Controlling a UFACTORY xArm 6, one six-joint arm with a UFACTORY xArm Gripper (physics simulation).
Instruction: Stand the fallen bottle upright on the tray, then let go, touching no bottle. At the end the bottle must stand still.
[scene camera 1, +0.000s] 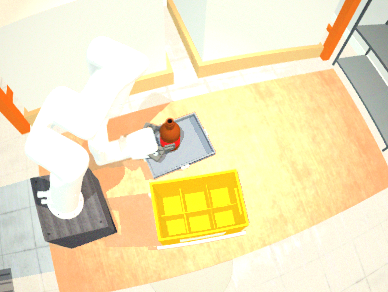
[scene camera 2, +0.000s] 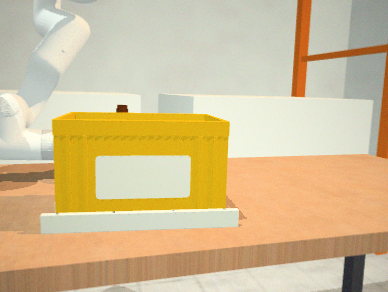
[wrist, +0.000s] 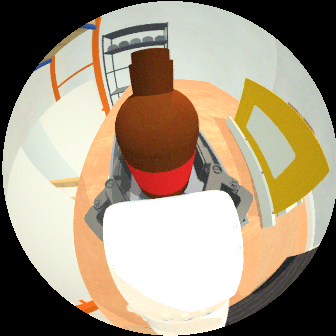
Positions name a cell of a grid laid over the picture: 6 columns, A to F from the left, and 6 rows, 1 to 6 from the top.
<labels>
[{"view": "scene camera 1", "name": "gripper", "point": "C3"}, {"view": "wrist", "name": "gripper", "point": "C3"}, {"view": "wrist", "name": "brown bottle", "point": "C3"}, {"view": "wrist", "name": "white strip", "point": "E4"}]
</labels>
